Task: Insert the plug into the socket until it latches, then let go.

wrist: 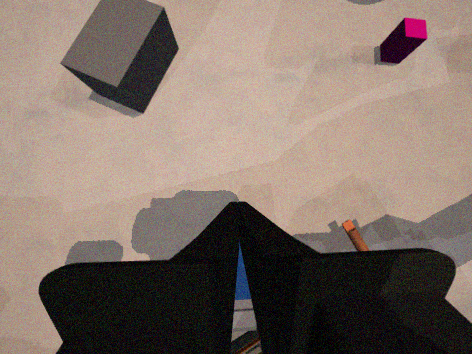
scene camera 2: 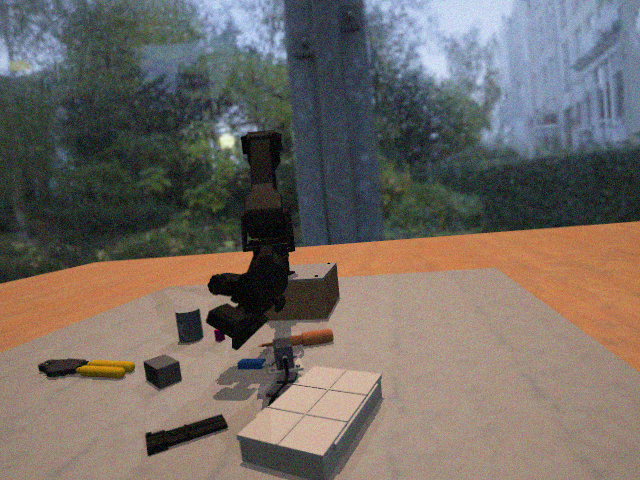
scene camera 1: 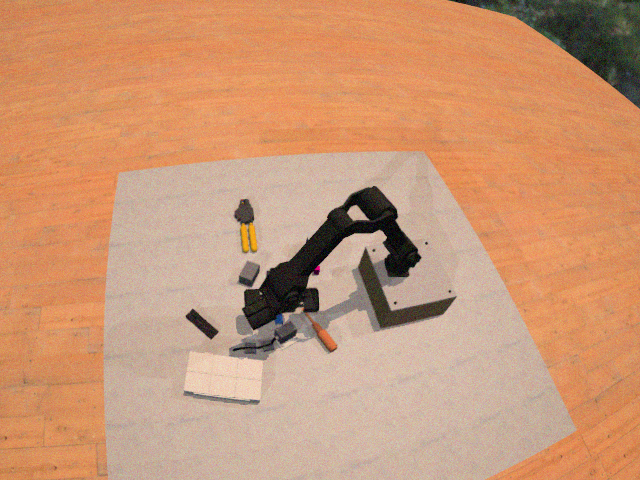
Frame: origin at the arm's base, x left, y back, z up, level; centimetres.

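Seen in the pictures: gripper, fingertip midpoint: point(wrist: 237, 209) point(scene camera 2: 235, 348); arm's base, link origin: point(scene camera 1: 396, 267).
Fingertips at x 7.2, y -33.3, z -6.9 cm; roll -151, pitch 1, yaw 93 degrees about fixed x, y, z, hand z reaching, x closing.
Note:
Pixels of each thing's middle, then the offset from my fingertips to it. "spot": a spot on its surface instead.
- blue plug, body centre: point(wrist: 239, 272) point(scene camera 2: 256, 363) point(scene camera 1: 278, 319) dx +4.0, dy +0.2, dz -2.8 cm
- grey socket, body centre: point(scene camera 2: 283, 354) point(scene camera 1: 284, 333) dx +9.1, dy +1.5, dz -1.2 cm
- orange screwdriver, body centre: point(scene camera 2: 295, 340) point(scene camera 1: 317, 328) dx +7.1, dy +10.7, dz -2.1 cm
- dark grey block, body centre: point(wrist: 127, 54) point(scene camera 2: 162, 370) point(scene camera 1: 249, 273) dx -10.4, dy -7.9, dz -1.7 cm
- magenta block, body centre: point(wrist: 401, 42) point(scene camera 2: 219, 334) dx -12.5, dy +12.0, dz -2.2 cm
- grey cylinder, body centre: point(scene camera 2: 189, 324) dx -20.6, dy +11.7, dz +0.0 cm
- pliers, surface spot: point(scene camera 2: 105, 367) point(scene camera 1: 244, 239) spot: dx -22.8, dy -9.8, dz -1.5 cm
- black bar, body centre: point(scene camera 2: 187, 431) point(scene camera 1: 201, 323) dx +6.0, dy -20.9, dz -2.7 cm
- tiled box, body centre: point(scene camera 2: 318, 413) point(scene camera 1: 224, 377) dx +22.0, dy -14.4, dz -1.7 cm
The blue plug point(scene camera 1: 279, 318) point(scene camera 2: 251, 363) point(wrist: 242, 280) lies low at the mat, its pale end toward the grey socket point(scene camera 1: 285, 331) point(scene camera 2: 284, 356), which has a black cable. Whether the plug is seated in the socket cannot be told; the fingers hide most of it in the wrist view. My gripper point(wrist: 237, 209) is shut with its fingertips together and nothing between them. It is above the plug, which shows through the narrow gap behind the fingertips. In scene camera 1 the arm hides the fingertips.
An orange screwdriver point(scene camera 1: 324, 338) point(scene camera 2: 316, 337) lies right of the socket. A dark grey block point(scene camera 1: 249, 273) point(scene camera 2: 162, 370) point(wrist: 115, 40), magenta block point(scene camera 2: 219, 334) point(wrist: 415, 28), grey cylinder point(scene camera 2: 189, 325), pliers point(scene camera 1: 244, 237) point(scene camera 2: 105, 367), black bar point(scene camera 1: 201, 323) point(scene camera 2: 186, 434) and tiled box point(scene camera 1: 223, 377) point(scene camera 2: 315, 408) stand around.

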